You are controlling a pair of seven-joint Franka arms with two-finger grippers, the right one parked.
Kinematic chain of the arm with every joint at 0, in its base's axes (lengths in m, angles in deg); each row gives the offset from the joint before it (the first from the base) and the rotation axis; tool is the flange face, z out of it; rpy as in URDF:
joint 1: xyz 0 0 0.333 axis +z
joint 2: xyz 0 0 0 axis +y
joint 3: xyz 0 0 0.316 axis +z
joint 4: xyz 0.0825 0 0 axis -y
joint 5: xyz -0.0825 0 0.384 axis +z
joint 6: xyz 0 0 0 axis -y
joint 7: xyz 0.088 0 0 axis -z
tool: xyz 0 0 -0.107 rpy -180 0 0
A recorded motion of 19 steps. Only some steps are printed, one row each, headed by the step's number.
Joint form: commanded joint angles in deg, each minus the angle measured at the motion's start. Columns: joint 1, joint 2, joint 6, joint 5, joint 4, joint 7, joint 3.
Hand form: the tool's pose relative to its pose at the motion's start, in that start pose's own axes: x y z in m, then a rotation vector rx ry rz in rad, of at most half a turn. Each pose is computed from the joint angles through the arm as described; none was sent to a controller.
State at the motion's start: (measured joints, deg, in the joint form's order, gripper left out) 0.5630 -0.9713 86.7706 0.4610 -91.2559 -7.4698 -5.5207
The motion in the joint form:
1: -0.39 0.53 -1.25 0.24 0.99 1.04 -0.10
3: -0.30 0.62 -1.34 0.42 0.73 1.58 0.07
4: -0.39 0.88 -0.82 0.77 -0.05 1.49 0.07
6: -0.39 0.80 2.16 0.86 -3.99 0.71 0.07
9: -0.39 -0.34 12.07 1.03 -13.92 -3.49 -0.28
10: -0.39 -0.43 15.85 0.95 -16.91 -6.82 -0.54
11: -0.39 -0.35 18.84 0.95 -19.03 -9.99 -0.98
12: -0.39 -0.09 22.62 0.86 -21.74 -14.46 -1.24
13: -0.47 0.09 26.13 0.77 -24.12 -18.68 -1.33
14: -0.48 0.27 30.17 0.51 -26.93 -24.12 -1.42
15: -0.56 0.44 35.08 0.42 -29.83 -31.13 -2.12
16: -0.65 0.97 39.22 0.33 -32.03 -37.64 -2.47
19: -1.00 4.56 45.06 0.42 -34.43 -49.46 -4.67
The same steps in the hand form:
1: 0.0001 0.0039 -0.0014 0.0055 -0.0131 0.0264
3: 0.0008 0.0012 0.0017 0.0090 -0.0205 0.0311
4: 0.0031 0.0016 0.0096 0.0159 -0.0287 0.0311
6: 0.0066 0.0023 0.0367 0.0197 -0.0436 0.0188
9: 0.0082 0.0069 0.0937 0.0231 -0.0227 -0.0444
10: 0.0091 0.0100 0.1122 0.0197 -0.0071 -0.0969
11: 0.0098 0.0146 0.1261 0.0170 0.0070 -0.1435
12: 0.0106 0.0176 0.1453 0.0109 0.0209 -0.2161
13: 0.0107 0.0196 0.1614 0.0031 0.0366 -0.2863
14: 0.0097 0.0209 0.1800 -0.0097 0.0524 -0.3802
15: 0.0077 0.0284 0.1976 -0.0280 0.0809 -0.4885
16: 0.0071 0.0327 0.2136 -0.0470 0.1004 -0.5943
19: 0.0072 0.0573 0.2562 -0.0656 0.0888 -0.7540

